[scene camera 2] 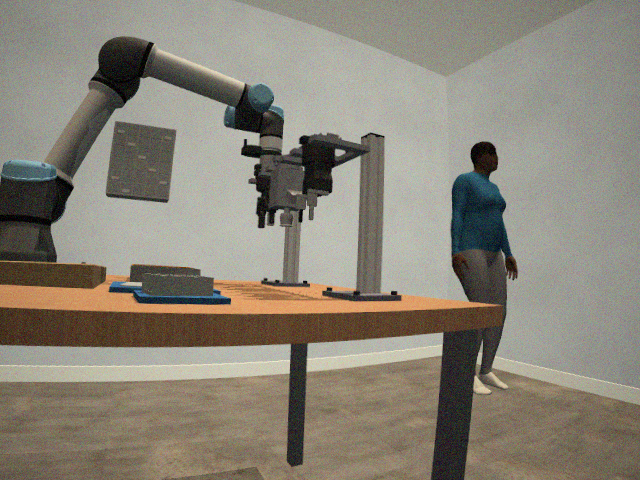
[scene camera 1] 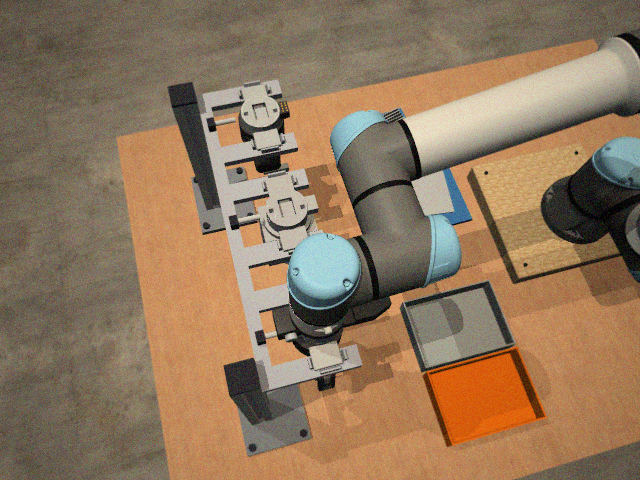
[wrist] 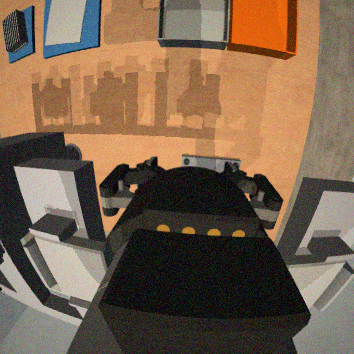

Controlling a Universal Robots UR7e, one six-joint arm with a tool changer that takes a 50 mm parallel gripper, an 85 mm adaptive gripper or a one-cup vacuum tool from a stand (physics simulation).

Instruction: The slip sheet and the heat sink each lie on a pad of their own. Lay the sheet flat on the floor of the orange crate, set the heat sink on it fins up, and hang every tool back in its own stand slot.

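Seen in the pictures: arm's base, link origin: (scene camera 2: 21, 262) (scene camera 1: 575, 211).
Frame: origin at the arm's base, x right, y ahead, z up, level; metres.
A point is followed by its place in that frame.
Note:
The white slip sheet (scene camera 1: 434, 193) @[x 0.161, y 0.253, z -0.025 m] (scene camera 2: 131, 283) @[x 0.157, y 0.235, z -0.025 m] (wrist: 65, 22) @[x 0.177, y 0.326, z -0.025 m] lies on its blue pad (scene camera 1: 460, 201) @[x 0.123, y 0.207, z -0.027 m] (wrist: 92, 30) @[x 0.105, y 0.370, z -0.027 m]. The finned heat sink (scene camera 1: 393, 114) @[x 0.373, y 0.259, z -0.001 m] (scene camera 2: 177, 284) @[x 0.379, y 0.281, z -0.009 m] (wrist: 14, 31) @[x 0.330, y 0.301, z 0.001 m] lies fins up on a smaller blue pad (scene camera 2: 155, 299) @[x 0.400, y 0.245, z -0.030 m]. The orange crate (scene camera 1: 485, 397) @[x -0.270, y 0.360, z -0.034 m] (wrist: 260, 22) @[x -0.266, y 0.391, z -0.034 m] is empty. The adaptive gripper (wrist: 192, 162) is in the end slot of the tool stand (scene camera 1: 241, 268) @[x 0.019, y 0.721, z 0.305 m] (scene camera 2: 371, 217) @[x 0.340, y 0.698, z 0.143 m], with the arm's flange down over its top; whether they are locked together cannot be seen. Its fingers are spread wide with nothing between them. The vacuum tool (scene camera 1: 285, 206) @[x 0.088, y 0.627, z 0.311 m] hangs in the middle slot, the parallel gripper (scene camera 1: 260, 111) in the far slot.
A grey crate (scene camera 1: 454, 325) @[x -0.122, y 0.350, z -0.033 m] (wrist: 195, 44) @[x -0.121, y 0.446, z -0.019 m] stands against the orange one. The arm's wooden base board (scene camera 1: 496, 206) @[x 0.071, y 0.157, z 0.006 m] (scene camera 2: 51, 273) @[x 0.169, y 0.082, z -0.012 m] is beyond the sheet's pad. Stand forks flank the gripper closely in the wrist view. A person (scene camera 2: 483, 217) stands behind the table.

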